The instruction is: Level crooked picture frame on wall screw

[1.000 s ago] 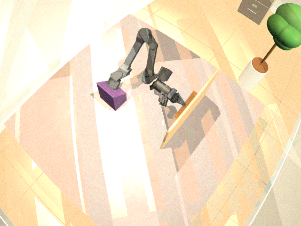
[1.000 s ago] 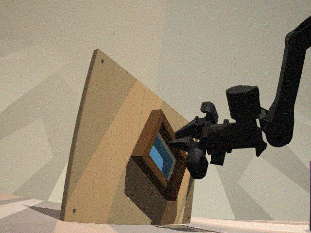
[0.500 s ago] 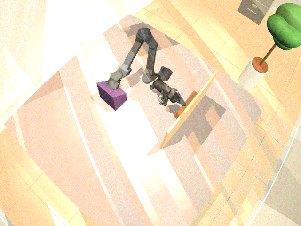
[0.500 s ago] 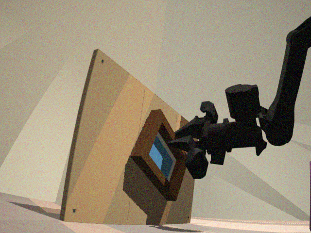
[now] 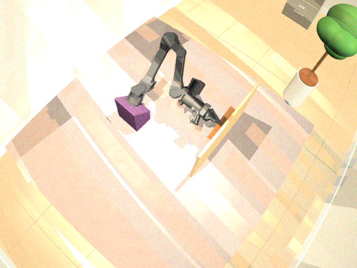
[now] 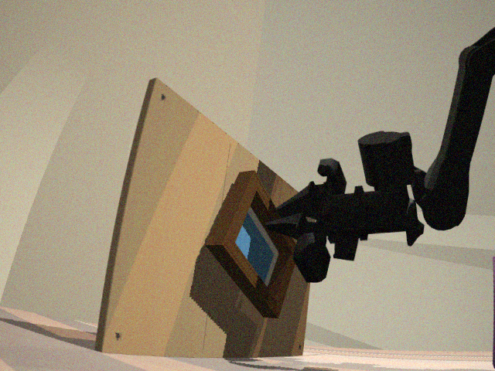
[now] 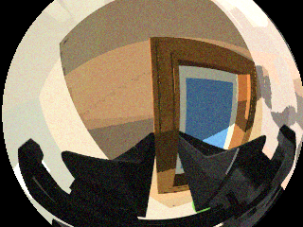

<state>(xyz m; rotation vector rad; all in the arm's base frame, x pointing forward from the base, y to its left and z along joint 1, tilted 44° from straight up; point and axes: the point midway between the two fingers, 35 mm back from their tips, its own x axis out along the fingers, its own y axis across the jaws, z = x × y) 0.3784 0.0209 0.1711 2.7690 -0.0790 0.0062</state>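
My gripper tip is 10 mm short of the picture frame, 20 mm to the right of it and 50 mm above it. Also, from my gripper tip: wall panel: 20 mm ahead, 20 mm to the left, 60 mm below.
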